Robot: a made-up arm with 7 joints. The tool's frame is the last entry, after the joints. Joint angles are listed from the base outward.
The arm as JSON. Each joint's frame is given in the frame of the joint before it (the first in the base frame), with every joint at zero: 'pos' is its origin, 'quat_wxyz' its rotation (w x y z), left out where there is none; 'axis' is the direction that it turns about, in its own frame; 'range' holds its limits. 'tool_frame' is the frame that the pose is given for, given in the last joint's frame.
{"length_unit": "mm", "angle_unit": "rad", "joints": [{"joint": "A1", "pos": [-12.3, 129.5, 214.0], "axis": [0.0, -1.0, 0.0], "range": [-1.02, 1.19]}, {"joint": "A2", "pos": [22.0, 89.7, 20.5], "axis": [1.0, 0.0, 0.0], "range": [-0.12, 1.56]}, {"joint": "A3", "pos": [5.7, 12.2, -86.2], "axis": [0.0, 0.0, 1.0], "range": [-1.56, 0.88]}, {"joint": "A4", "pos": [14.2, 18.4, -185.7], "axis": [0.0, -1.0, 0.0], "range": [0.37, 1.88]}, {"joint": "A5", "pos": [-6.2, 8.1, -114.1], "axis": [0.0, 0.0, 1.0], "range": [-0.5, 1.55]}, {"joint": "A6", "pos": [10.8, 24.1, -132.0], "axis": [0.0, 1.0, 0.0], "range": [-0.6, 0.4]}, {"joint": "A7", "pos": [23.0, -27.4, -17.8], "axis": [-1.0, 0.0, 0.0], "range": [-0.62, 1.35]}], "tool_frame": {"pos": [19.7, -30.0, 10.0], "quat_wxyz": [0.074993, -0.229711, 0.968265, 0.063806]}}
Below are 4 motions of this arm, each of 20 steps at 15 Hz.
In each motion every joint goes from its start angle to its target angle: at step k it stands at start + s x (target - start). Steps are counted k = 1, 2, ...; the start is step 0. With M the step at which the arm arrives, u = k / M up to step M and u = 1 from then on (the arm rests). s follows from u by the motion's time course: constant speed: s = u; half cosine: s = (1 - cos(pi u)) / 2; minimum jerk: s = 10 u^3 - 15 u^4 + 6 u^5.
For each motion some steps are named. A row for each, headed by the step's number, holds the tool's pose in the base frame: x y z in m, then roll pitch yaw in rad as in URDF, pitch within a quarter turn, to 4 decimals.
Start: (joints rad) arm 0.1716 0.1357 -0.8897 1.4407 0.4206 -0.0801 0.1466
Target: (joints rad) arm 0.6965 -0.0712 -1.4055 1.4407 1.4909 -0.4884 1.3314
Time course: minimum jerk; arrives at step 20
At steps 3, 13, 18, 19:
3: 0.2385 0.0712 0.0071 -1.4260 0.8687 -2.2960
13: 0.2593 0.0211 0.0823 -0.4556 0.4895 -2.7322
18: 0.2601 -0.0004 0.0942 -0.1949 0.4704 -2.8555
19: 0.2601 -0.0012 0.0946 -0.1869 0.4702 -2.8591

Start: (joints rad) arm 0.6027 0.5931 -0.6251 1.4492 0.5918 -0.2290 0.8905
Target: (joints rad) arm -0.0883 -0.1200 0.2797 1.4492 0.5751 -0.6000 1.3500
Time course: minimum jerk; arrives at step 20
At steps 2, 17, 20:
2: 0.3321 0.2833 0.1518 -0.3967 1.3224 -1.6465
17: 0.2041 0.3064 -0.0627 -0.3960 0.6537 -1.2689
20: 0.1959 0.3060 -0.0690 -0.4097 0.6498 -1.2553

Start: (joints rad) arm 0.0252 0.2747 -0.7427 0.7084 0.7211 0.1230 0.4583
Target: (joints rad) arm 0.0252 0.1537 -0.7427 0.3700 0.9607 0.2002 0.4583
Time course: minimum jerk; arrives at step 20
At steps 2, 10, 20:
2: 0.2118 0.2377 -0.1980 -2.4645 0.2536 -2.7207
10: 0.1952 0.2430 -0.2262 -2.5486 0.0962 -2.6080
20: 0.1732 0.2482 -0.2510 -2.6539 -0.0445 -2.4815

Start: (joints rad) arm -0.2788 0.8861 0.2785 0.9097 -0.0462 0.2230 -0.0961
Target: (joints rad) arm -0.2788 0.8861 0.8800 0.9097 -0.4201 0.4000 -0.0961
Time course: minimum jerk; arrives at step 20
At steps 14, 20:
14: 0.1645 0.6501 0.0454 1.5257 0.7964 2.8474
20: 0.1519 0.6627 0.0593 1.4625 0.8012 2.8831

